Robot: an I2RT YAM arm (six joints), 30 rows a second.
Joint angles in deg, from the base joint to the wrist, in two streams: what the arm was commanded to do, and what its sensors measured. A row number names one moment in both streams.
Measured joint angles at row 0:
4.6 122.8 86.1 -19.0 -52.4 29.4
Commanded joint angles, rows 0 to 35:
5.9 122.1 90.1 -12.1 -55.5 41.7
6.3 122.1 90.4 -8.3 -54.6 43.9
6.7 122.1 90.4 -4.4 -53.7 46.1
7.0 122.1 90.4 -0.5 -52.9 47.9
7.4 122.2 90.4 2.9 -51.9 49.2
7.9 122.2 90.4 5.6 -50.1 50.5
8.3 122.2 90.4 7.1 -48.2 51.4
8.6 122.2 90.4 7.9 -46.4 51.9
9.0 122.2 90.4 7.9 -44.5 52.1
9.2 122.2 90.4 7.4 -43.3 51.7
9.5 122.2 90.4 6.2 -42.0 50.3
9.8 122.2 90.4 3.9 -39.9 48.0
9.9 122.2 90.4 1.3 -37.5 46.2
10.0 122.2 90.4 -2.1 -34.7 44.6
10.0 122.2 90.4 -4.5 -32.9 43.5
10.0 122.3 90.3 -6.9 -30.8 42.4
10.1 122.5 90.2 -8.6 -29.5 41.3
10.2 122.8 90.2 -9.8 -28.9 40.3
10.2 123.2 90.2 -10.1 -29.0 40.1
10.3 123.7 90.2 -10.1 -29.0 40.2
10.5 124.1 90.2 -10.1 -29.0 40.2
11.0 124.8 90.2 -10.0 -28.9 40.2
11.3 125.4 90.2 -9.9 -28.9 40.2
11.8 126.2 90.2 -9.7 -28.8 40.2
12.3 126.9 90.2 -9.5 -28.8 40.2
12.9 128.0 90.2 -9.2 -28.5 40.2
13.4 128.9 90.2 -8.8 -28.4 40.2
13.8 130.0 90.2 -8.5 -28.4 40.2
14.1 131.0 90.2 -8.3 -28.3 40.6
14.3 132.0 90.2 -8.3 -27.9 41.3
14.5 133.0 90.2 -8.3 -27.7 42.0
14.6 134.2 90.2 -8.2 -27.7 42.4
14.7 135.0 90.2 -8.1 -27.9 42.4
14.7 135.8 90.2 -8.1 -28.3 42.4
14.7 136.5 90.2 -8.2 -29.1 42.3
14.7 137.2 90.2 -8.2 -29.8 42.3
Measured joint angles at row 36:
14.8 132.7 91.0 -6.9 -30.3 41.7
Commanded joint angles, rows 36 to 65:
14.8 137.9 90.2 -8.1 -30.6 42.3
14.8 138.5 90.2 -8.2 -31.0 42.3
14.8 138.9 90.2 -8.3 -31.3 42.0
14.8 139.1 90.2 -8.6 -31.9 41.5
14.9 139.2 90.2 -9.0 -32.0 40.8
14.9 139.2 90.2 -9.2 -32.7 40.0
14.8 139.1 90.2 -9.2 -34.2 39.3
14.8 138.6 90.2 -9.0 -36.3 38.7
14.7 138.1 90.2 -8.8 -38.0 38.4
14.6 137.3 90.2 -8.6 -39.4 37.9
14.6 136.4 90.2 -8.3 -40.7 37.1
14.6 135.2 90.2 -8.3 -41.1 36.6
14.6 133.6 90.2 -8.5 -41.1 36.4
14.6 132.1 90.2 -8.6 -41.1 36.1
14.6 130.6 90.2 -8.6 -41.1 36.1
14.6 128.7 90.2 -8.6 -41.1 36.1
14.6 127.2 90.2 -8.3 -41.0 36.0
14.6 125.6 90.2 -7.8 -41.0 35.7
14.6 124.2 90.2 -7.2 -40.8 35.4
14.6 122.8 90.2 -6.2 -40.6 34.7
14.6 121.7 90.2 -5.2 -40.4 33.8
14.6 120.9 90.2 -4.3 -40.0 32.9
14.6 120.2 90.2 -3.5 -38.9 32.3
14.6 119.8 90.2 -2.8 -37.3 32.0
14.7 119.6 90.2 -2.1 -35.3 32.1
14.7 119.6 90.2 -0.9 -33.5 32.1
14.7 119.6 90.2 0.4 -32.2 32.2
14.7 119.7 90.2 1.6 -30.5 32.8
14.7 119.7 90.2 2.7 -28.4 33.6
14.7 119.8 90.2 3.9 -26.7 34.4
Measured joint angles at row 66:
14.3 119.3 90.0 3.0 -33.4 34.0
